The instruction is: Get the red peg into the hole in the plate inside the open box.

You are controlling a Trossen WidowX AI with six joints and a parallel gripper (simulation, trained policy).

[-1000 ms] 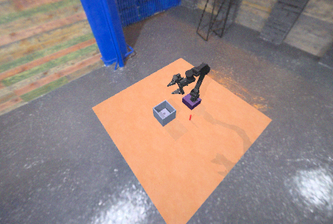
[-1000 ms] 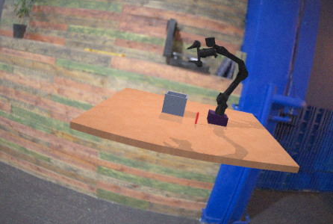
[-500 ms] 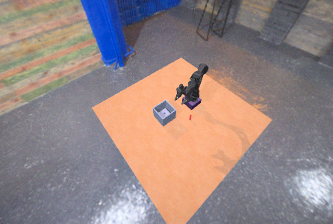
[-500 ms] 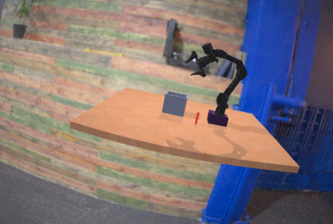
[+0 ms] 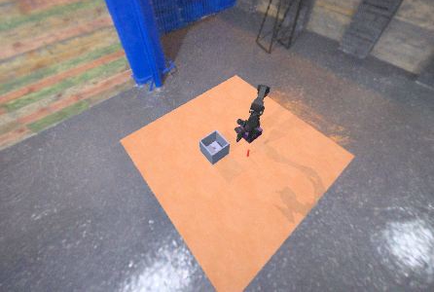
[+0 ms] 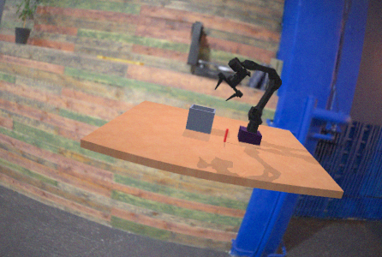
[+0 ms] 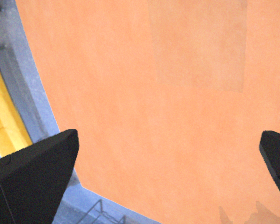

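Now: gripper tip 220 mm above the red peg, 80 mm past it and 10 mm to the right of it. The rest, counted from my gripper tip: pale plate 220 mm below, 180 mm to the right, 80 mm ahead.
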